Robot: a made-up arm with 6 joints. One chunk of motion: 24 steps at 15 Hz.
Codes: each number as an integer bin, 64 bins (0 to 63) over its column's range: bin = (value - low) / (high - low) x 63, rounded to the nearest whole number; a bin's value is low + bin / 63 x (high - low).
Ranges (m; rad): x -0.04..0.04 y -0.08..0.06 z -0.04..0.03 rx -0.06..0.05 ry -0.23..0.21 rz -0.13..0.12
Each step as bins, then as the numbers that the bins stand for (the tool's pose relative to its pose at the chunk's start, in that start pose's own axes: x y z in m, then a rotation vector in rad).
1 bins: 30 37 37 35 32 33
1 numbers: -0.0019 0.0022 0.0011 0.0011 -0.0065 0.0010
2 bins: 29 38 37 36 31 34
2 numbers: -0.0032 0.0044 0.0011 0.0029 -0.0135 0.0049
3 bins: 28 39 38 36 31 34
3 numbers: -0.0044 0.0067 0.0022 0.0029 -0.0135 0.0049
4 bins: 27 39 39 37 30 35
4 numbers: -0.0057 0.0067 0.0033 0.0046 -0.0205 0.0089
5 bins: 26 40 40 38 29 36
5 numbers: -0.0070 0.0089 0.0044 0.0063 -0.0275 0.0129
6 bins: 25 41 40 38 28 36
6 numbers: -0.0083 0.0111 0.0044 0.0063 -0.0344 0.0129
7 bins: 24 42 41 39 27 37
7 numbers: -0.0095 0.0133 0.0056 0.0081 -0.0414 0.0168
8 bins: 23 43 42 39 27 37
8 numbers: -0.0108 0.0156 0.0067 0.0081 -0.0414 0.0168
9 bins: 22 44 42 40 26 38
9 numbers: -0.0121 0.0178 0.0067 0.0098 -0.0484 0.0208
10 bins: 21 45 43 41 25 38
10 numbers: -0.0133 0.0200 0.0078 0.0116 -0.0554 0.0208
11 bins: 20 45 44 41 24 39
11 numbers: -0.0146 0.0200 0.0089 0.0116 -0.0624 0.0248
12 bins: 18 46 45 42 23 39
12 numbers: -0.0171 0.0222 0.0100 0.0133 -0.0694 0.0248
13 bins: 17 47 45 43 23 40
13 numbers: -0.0184 0.0244 0.0100 0.0151 -0.0694 0.0287
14 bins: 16 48 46 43 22 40
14 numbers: -0.0197 0.0267 0.0111 0.0151 -0.0763 0.0287
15 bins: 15 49 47 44 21 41
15 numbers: -0.0210 0.0289 0.0122 0.0168 -0.0833 0.0327
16 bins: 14 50 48 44 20 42
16 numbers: -0.0222 0.0311 0.0133 0.0168 -0.0903 0.0367
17 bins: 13 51 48 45 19 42
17 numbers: -0.0235 0.0333 0.0133 0.0186 -0.0973 0.0367
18 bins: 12 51 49 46 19 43
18 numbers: -0.0248 0.0333 0.0144 0.0203 -0.0973 0.0406
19 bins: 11 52 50 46 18 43
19 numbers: -0.0260 0.0356 0.0156 0.0203 -0.1043 0.0406
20 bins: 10 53 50 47 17 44
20 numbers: -0.0273 0.0378 0.0156 0.0221 -0.1113 0.0446
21 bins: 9 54 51 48 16 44
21 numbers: -0.0286 0.0400 0.0167 0.0238 -0.1183 0.0446
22 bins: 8 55 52 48 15 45
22 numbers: -0.0298 0.0422 0.0178 0.0238 -0.1252 0.0486
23 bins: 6 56 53 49 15 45
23 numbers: -0.0324 0.0444 0.0189 0.0256 -0.1252 0.0486
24 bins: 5 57 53 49 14 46
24 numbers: -0.0337 0.0467 0.0189 0.0256 -0.1322 0.0525
